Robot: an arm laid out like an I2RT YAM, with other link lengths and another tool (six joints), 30 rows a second.
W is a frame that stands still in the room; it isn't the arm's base.
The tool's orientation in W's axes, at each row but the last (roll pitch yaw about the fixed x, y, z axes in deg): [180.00, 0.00, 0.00]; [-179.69, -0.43, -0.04]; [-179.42, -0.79, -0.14]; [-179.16, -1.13, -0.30]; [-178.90, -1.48, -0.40]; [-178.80, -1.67, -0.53]
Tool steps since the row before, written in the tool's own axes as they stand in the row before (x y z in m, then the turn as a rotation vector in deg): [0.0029, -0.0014, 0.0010, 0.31, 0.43, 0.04]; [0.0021, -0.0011, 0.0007, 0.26, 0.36, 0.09]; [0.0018, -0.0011, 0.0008, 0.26, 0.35, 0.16]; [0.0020, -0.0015, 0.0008, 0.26, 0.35, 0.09]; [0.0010, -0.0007, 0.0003, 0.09, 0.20, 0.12]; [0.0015, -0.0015, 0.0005, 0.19, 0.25, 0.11]
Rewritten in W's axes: [0.0029, 0.0014, -0.0010, 0.31, -0.43, -0.04]; [0.0021, 0.0011, -0.0007, 0.26, -0.36, -0.09]; [0.0018, 0.0011, -0.0008, 0.26, -0.35, -0.16]; [0.0020, 0.0015, -0.0007, 0.26, -0.35, -0.09]; [0.0010, 0.0007, -0.0003, 0.09, -0.20, -0.12]; [0.0015, 0.0015, -0.0004, 0.19, -0.25, -0.11]
